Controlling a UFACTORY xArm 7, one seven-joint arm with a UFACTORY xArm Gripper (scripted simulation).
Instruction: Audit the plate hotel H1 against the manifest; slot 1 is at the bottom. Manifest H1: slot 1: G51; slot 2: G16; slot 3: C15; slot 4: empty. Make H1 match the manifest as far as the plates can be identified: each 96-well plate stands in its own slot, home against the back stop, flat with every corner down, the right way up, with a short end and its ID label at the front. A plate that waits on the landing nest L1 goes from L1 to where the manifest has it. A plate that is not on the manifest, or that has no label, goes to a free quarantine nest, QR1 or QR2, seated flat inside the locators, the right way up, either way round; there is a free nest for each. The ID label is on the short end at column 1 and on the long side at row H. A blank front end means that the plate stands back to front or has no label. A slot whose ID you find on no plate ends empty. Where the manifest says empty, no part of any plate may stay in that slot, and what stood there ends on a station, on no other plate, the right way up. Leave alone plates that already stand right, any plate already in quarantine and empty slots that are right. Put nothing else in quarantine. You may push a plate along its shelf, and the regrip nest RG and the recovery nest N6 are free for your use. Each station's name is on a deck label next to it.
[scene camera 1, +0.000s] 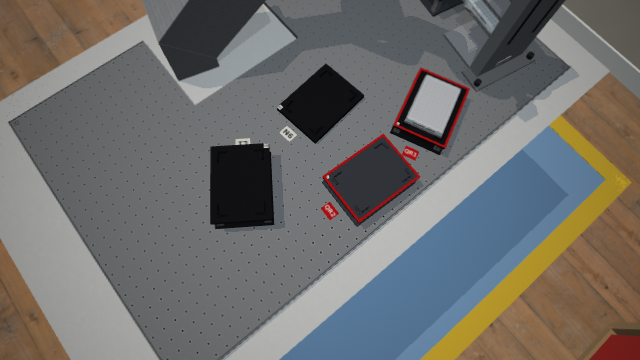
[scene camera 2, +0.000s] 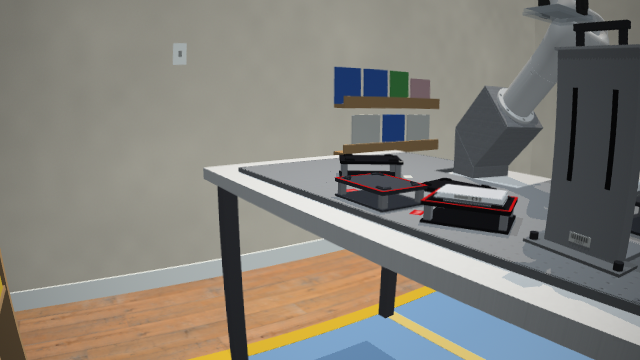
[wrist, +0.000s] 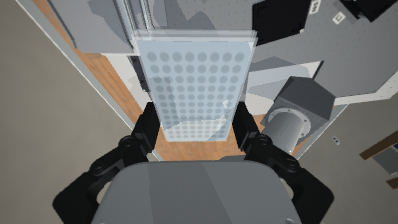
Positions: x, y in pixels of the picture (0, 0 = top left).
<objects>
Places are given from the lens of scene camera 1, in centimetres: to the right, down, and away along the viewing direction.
black nest N6 (scene camera 1: 324, 100): 1, -18, 93
</objects>
